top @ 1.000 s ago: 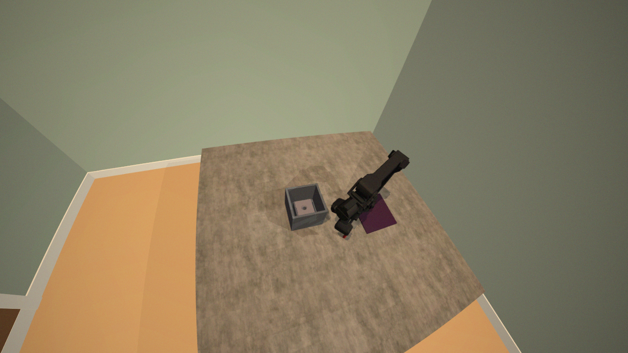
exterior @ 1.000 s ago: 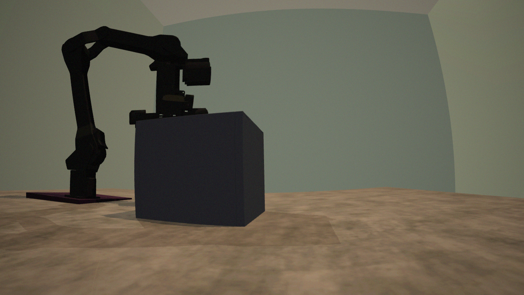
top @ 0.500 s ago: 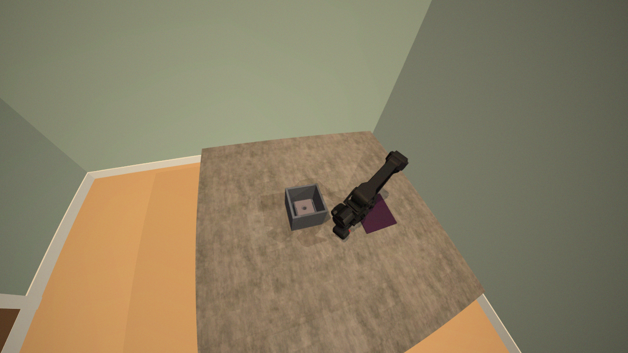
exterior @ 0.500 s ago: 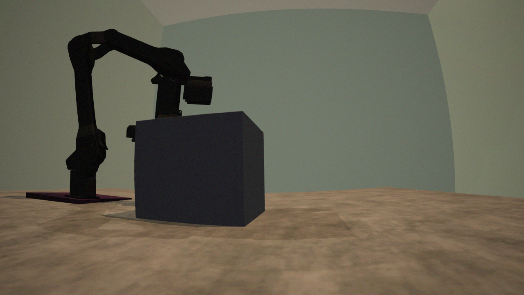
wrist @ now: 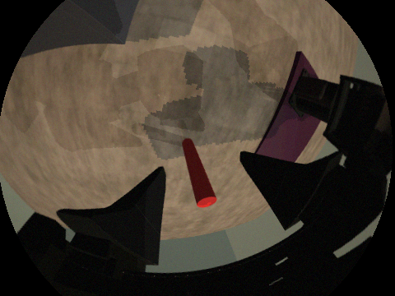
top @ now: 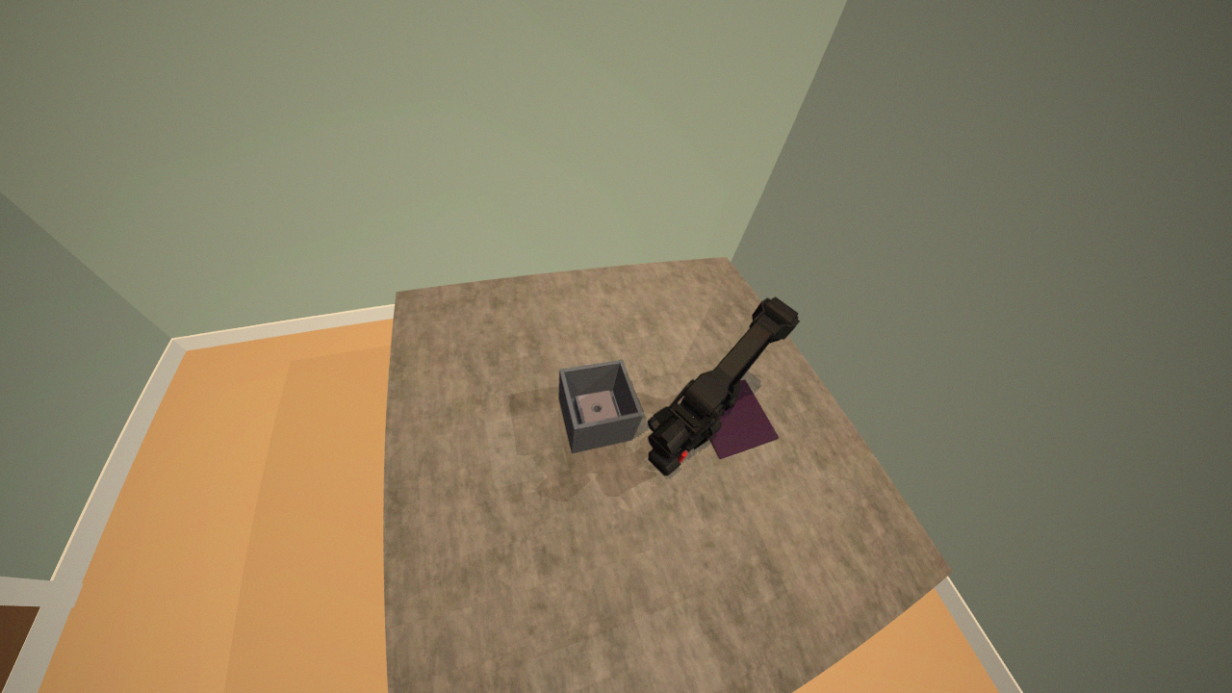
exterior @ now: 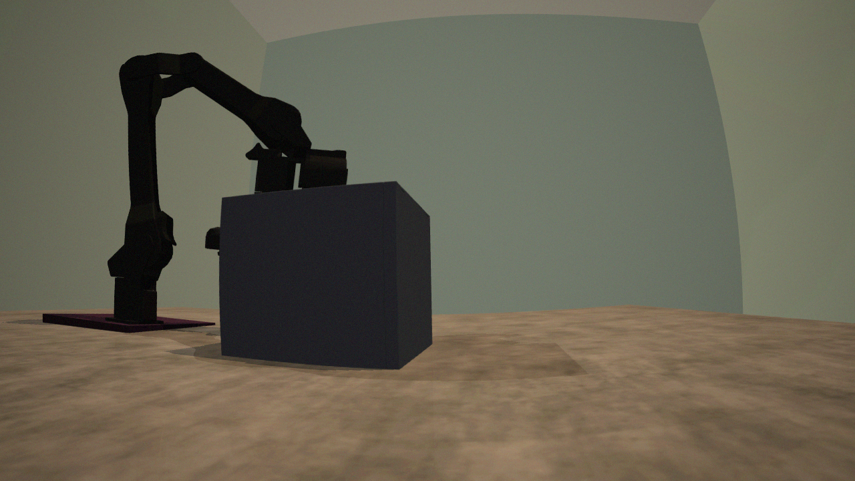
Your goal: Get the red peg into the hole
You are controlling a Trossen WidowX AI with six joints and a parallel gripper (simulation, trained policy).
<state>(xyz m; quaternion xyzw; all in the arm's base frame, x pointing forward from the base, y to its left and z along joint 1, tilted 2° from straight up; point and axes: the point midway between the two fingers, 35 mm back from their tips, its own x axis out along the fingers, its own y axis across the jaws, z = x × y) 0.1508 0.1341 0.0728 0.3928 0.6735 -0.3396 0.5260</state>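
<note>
Now: gripper tip 1 cm short of the red peg. From my gripper tip the other things lie so: pale plate (19 cm ahead, 15 cm to the right).
</note>
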